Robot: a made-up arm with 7 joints. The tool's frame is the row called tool.
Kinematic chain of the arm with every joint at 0, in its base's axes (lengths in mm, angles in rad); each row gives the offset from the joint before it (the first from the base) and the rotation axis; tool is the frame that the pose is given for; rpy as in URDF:
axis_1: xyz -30 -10 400 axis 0.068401 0.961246 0.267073
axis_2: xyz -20 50 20 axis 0.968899 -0.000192 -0.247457
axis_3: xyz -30 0 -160 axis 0.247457 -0.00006 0.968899
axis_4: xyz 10 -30 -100 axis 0.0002 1 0.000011
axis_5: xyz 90 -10 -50 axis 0.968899 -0.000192 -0.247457
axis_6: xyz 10 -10 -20 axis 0.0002 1 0.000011
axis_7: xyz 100 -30 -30 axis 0.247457 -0.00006 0.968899
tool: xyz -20 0 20 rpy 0.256 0.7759 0.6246
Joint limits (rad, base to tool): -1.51..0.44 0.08..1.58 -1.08..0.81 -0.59..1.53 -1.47..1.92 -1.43..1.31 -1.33..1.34
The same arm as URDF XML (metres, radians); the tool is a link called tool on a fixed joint. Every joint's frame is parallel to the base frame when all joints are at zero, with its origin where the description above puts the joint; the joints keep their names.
<robot name="arm">
  <joint name="axis_1" type="revolute">
    <parent link="base_link"/>
    <child link="link1"/>
    <origin xyz="-0.03 -0.01 0.4" rpy="0 0 0"/>
    <axis xyz="0.068403 0.961235 0.26711"/>
    <limit lower="-1.51" upper="0.44"/>
  </joint>
  <joint name="axis_2" type="revolute">
    <parent link="link1"/>
    <child link="link2"/>
    <origin xyz="-0.02 0.05 0.02" rpy="0 0 0"/>
    <axis xyz="0.968889 -0.0002 -0.247497"/>
    <limit lower="0.08" upper="1.58"/>
  </joint>
  <joint name="axis_3" type="revolute">
    <parent link="link2"/>
    <child link="link3"/>
    <origin xyz="-0.03 0 -0.16" rpy="0 0 0"/>
    <axis xyz="0.247497 -0.0001 0.968889"/>
    <limit lower="-1.08" upper="0.81"/>
  </joint>
  <joint name="axis_4" type="revolute">
    <parent link="link3"/>
    <child link="link4"/>
    <origin xyz="0.01 -0.03 -0.1" rpy="0 0 0"/>
    <axis xyz="0.0002 1 0"/>
    <limit lower="-0.59" upper="1.53"/>
  </joint>
  <joint name="axis_5" type="revolute">
    <parent link="link4"/>
    <child link="link5"/>
    <origin xyz="0.09 -0.01 -0.05" rpy="0 0 0"/>
    <axis xyz="0.968889 -0.0002 -0.247497"/>
    <limit lower="-1.47" upper="1.92"/>
  </joint>
  <joint name="axis_6" type="revolute">
    <parent link="link5"/>
    <child link="link6"/>
    <origin xyz="0.01 -0.01 -0.02" rpy="0 0 0"/>
    <axis xyz="0.0002 1 0"/>
    <limit lower="-1.43" upper="1.31"/>
  </joint>
  <joint name="axis_7" type="revolute">
    <parent link="link6"/>
    <child link="link7"/>
    <origin xyz="0.1 -0.03 -0.03" rpy="0 0 0"/>
    <axis xyz="0.247497 -0.0001 0.968889"/>
    <limit lower="-1.33" upper="1.34"/>
  </joint>
  <joint name="tool_joint" type="fixed">
    <parent link="link7"/>
    <child link="tool"/>
    <origin xyz="-0.02 0 0.02" rpy="0.256 0.7759 0.6246"/>
  </joint>
  <link name="base_link"/>
  <link name="link1"/>
  <link name="link2"/>
  <link name="link3"/>
  <link name="link4"/>
  <link name="link5"/>
  <link name="link6"/>
  <link name="link7"/>
  <link name="tool"/>
</robot>

